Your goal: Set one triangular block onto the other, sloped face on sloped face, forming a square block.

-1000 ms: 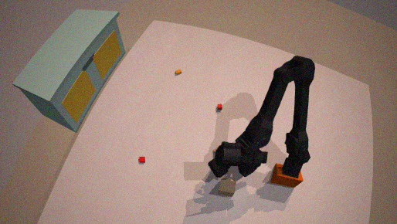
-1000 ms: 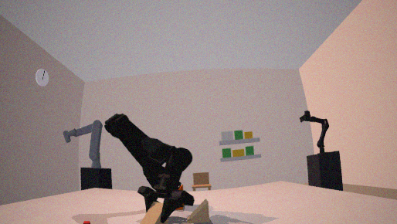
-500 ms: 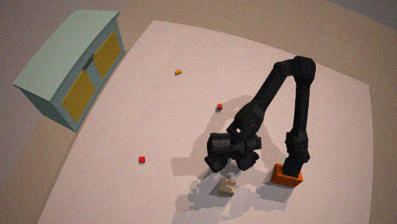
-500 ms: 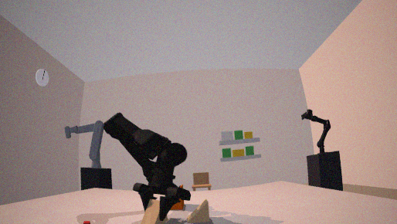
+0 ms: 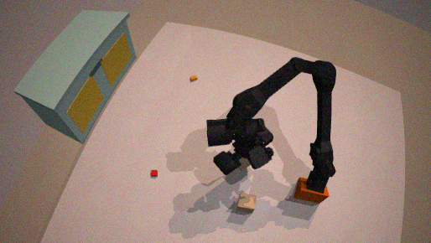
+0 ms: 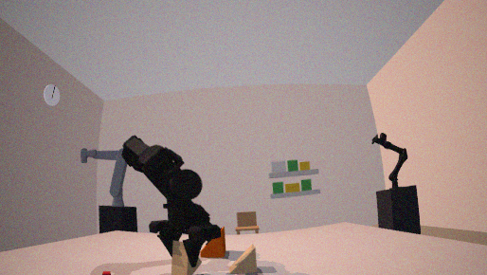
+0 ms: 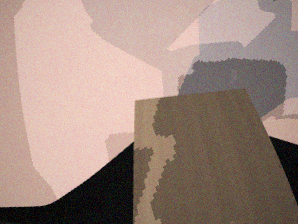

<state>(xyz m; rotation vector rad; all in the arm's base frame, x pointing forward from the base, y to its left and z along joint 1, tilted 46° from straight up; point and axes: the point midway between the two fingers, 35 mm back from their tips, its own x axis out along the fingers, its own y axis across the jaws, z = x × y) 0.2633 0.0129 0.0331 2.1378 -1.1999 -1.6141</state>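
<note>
My gripper tip is 160 mm to the left of the red cube, 80 mm short of it and 20 mm above it. Also, from my gripper tip: small orange piece: 310 mm ahead, 260 mm to the right, 30 mm below.
</note>
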